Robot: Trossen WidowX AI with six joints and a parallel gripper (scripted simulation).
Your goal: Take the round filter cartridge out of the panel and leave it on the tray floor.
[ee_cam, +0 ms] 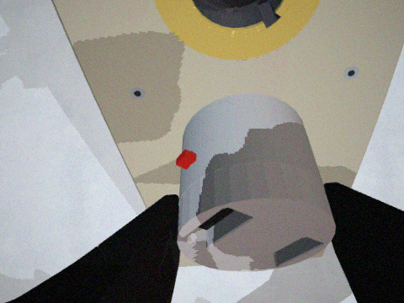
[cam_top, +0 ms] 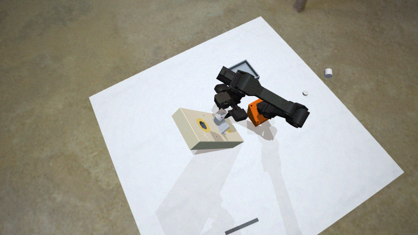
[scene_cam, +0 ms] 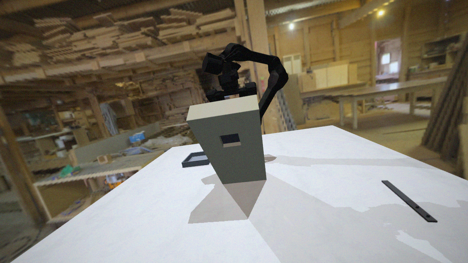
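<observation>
Right now the grey-blue tray is 29 cm behind my gripper tip, 30 cm to the right of it and 27 cm below it. Also, from my gripper tip: beige service panel: 6 cm ahead, 11 cm below; then small white cylinder: 56 cm behind, 1 cm to the right, 28 cm below; then round pale filter cartridge: right at my gripper tip.
</observation>
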